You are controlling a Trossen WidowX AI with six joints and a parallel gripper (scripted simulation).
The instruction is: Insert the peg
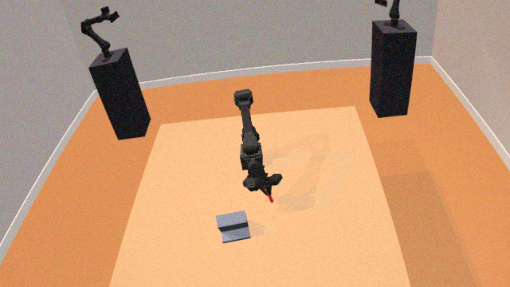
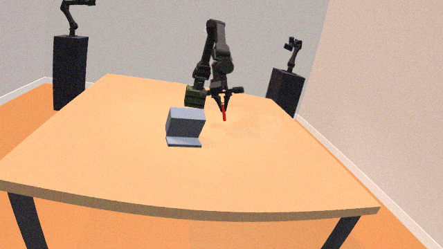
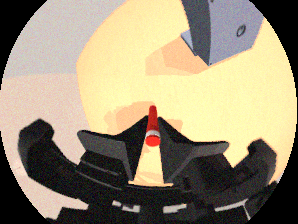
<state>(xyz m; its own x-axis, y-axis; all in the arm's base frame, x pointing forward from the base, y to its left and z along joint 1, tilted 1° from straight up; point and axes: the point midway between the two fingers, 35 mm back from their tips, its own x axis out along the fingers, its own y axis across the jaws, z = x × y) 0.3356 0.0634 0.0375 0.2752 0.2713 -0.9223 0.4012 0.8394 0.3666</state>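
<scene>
Right now my gripper tip is 170 mm to the left of the grey-blue sloped panel, 110 mm short of it and 30 mm above it. Round my gripper tip: red peg (20 mm above, 10 mm behind); flat foot (170 mm to the right, 140 mm ahead, 90 mm below).
</scene>
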